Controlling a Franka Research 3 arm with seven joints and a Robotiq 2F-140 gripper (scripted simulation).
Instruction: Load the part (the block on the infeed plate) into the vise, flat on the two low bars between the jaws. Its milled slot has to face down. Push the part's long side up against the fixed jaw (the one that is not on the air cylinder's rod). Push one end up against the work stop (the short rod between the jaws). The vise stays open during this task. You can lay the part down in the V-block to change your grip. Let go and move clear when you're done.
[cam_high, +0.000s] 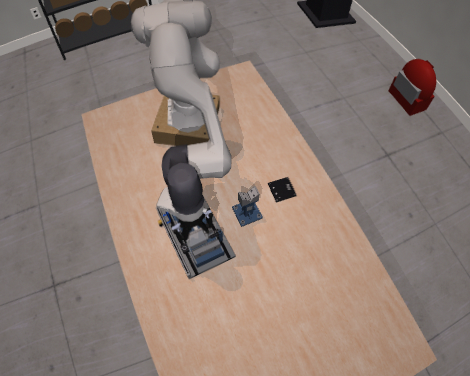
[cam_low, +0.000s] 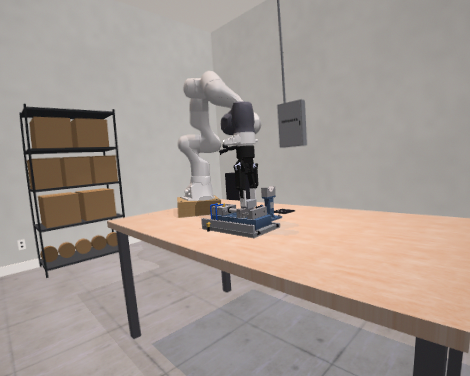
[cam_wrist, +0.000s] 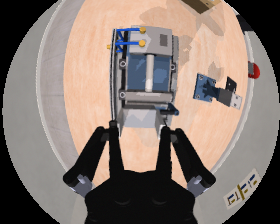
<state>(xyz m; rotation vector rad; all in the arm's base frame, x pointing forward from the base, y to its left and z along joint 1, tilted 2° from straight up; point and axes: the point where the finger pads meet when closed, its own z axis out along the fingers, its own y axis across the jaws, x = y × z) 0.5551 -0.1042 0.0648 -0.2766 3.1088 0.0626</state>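
The part is 3 cm below my hand. The rest, counted from my hand: vise: 10 cm below, 7 cm behind, 1 cm to the left; black infeed plate: 39 cm to the left, 16 cm behind, 14 cm below.
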